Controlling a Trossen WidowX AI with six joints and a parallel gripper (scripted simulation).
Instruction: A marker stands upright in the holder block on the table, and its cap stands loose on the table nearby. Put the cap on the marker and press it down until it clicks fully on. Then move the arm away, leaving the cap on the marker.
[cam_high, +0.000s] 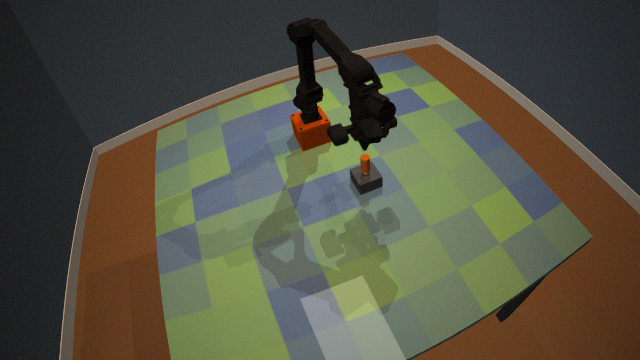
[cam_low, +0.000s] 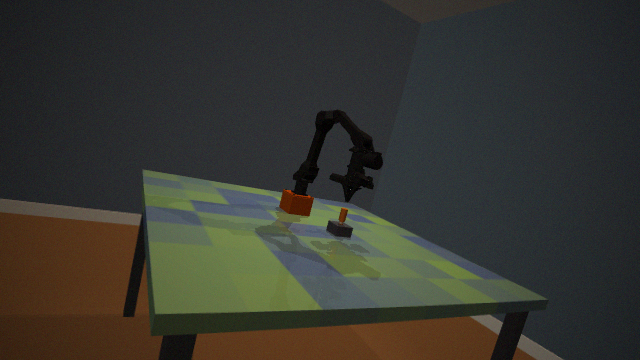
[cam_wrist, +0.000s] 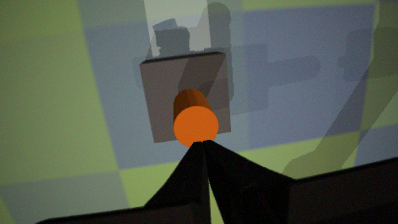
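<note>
My gripper tip is now 50 mm above the orange cap. Round my gripper tip: grey holder block (120 mm below).
</note>
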